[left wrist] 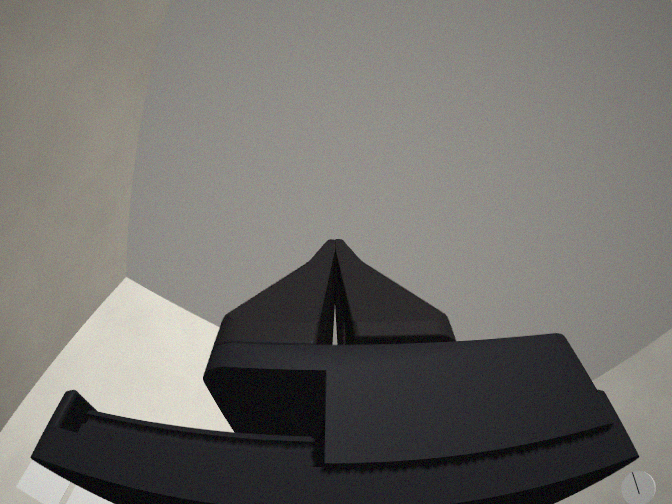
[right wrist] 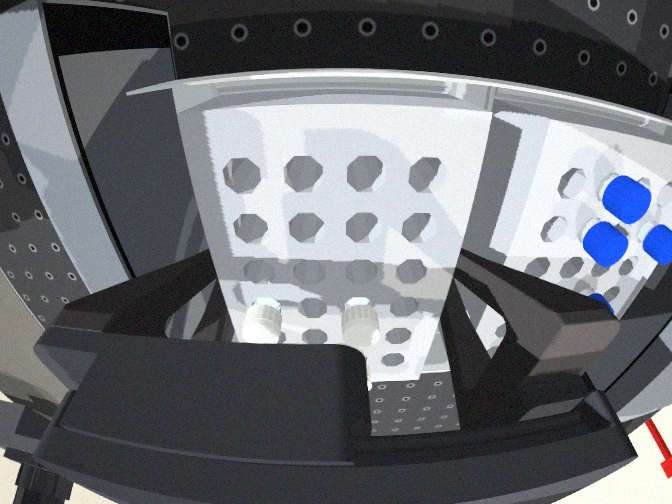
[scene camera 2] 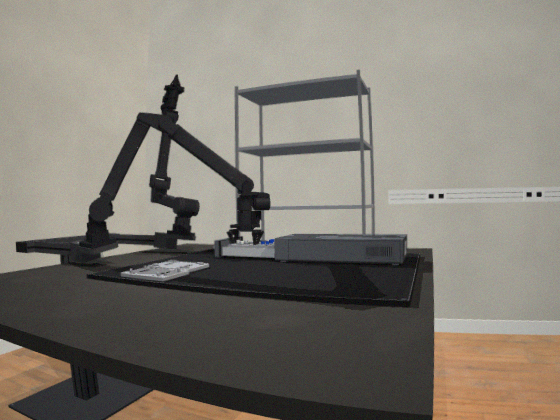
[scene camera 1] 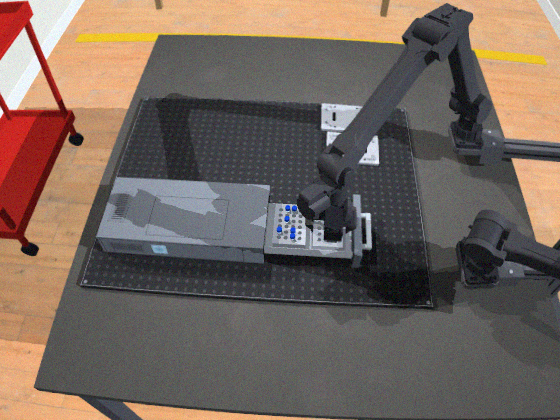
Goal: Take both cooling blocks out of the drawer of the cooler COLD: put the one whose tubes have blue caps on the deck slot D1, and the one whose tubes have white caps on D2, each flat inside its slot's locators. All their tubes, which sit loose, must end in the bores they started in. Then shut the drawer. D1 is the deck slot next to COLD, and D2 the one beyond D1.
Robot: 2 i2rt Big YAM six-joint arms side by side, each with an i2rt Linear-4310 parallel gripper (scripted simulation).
Labels:
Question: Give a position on a cooler COLD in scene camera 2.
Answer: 340, 248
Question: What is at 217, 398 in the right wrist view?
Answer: The right gripper.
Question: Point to a cooler COLD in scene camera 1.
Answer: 214, 221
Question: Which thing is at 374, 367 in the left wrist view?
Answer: The left gripper.

